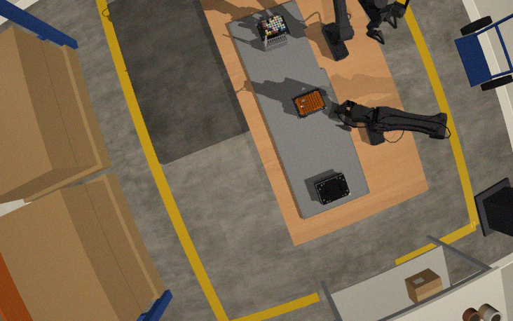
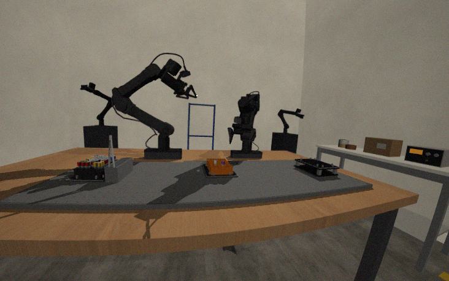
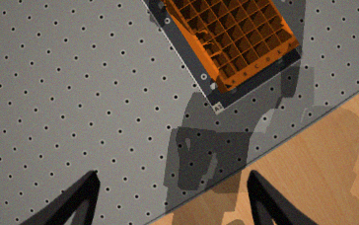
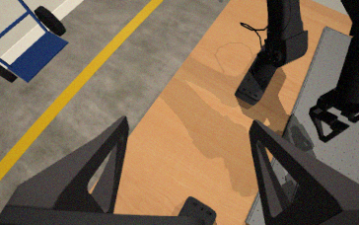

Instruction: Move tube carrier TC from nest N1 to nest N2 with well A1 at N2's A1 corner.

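The orange tube carrier TC is 90 mm ahead of my left hand, 120 mm to the right of it and 90 mm below it. The rest, counted from my left hand: black raised nest N2 (160 mm ahead, 340 mm to the left, 70 mm below); dark transfer nest N1 (90 mm ahead, 120 mm to the right, 100 mm below); grey holder H1 (120 mm ahead, 490 mm to the right, 90 mm below).
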